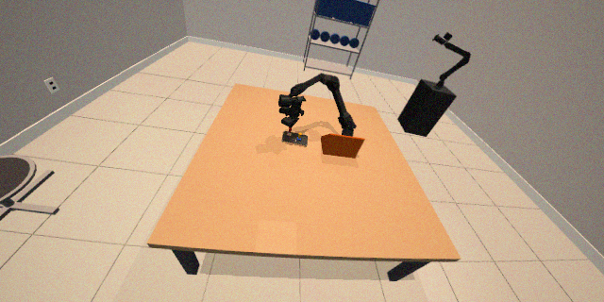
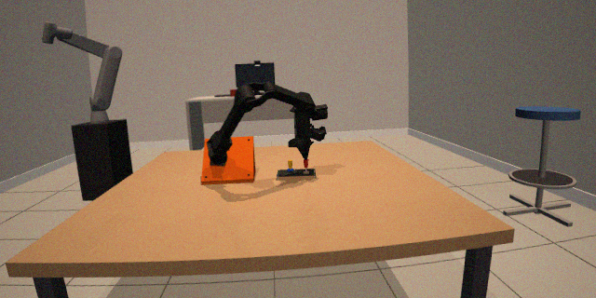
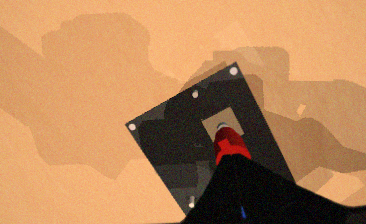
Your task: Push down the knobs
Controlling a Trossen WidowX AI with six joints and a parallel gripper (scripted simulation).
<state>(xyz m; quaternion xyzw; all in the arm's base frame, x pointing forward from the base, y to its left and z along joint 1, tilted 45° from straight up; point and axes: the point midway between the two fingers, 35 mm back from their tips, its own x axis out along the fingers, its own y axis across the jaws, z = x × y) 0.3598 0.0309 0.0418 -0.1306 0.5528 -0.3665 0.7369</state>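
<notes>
Now: the yellow knob 70 mm behind my gripper tip, 30 mm to the left of it and 30 mm below it. Round my gripper tip: red knob (10 mm below).
</notes>
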